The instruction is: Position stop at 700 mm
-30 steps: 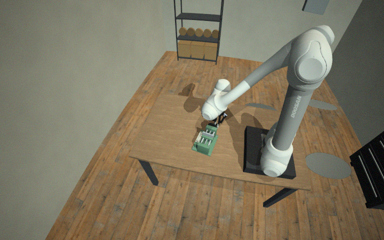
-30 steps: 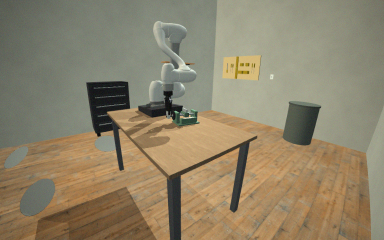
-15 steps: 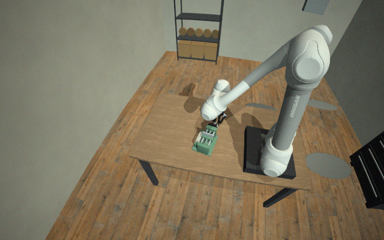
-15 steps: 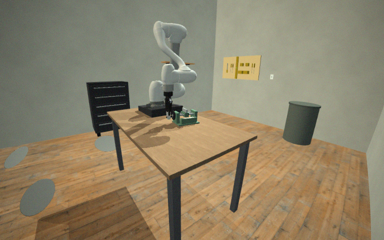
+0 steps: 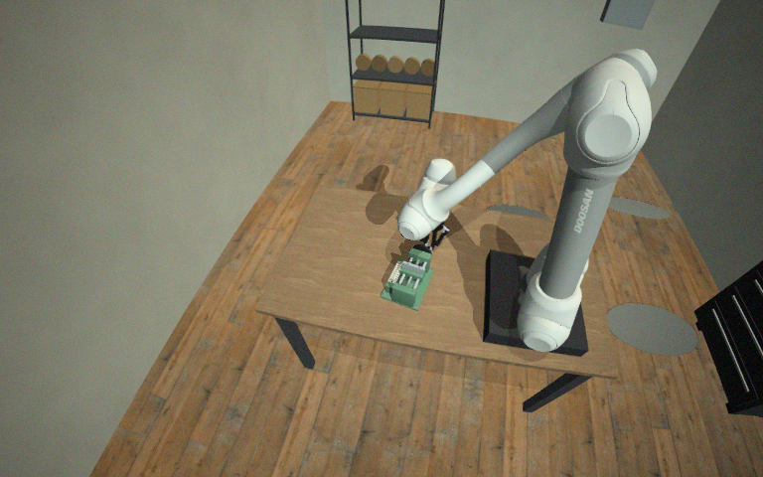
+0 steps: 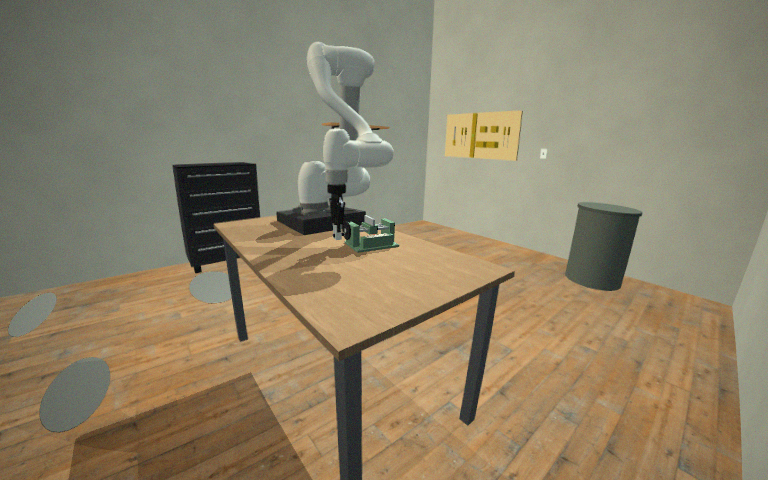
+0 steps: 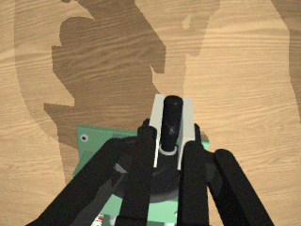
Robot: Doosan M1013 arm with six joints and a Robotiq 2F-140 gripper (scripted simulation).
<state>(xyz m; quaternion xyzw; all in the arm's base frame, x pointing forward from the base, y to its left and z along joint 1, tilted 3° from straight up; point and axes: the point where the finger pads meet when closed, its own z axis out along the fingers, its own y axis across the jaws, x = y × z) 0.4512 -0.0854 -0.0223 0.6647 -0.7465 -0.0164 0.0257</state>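
My gripper is now 5 cm short of the green stop fixture, 14 cm to the right of it and 2 cm below it. Round my hand: black crank handle (2 cm below).
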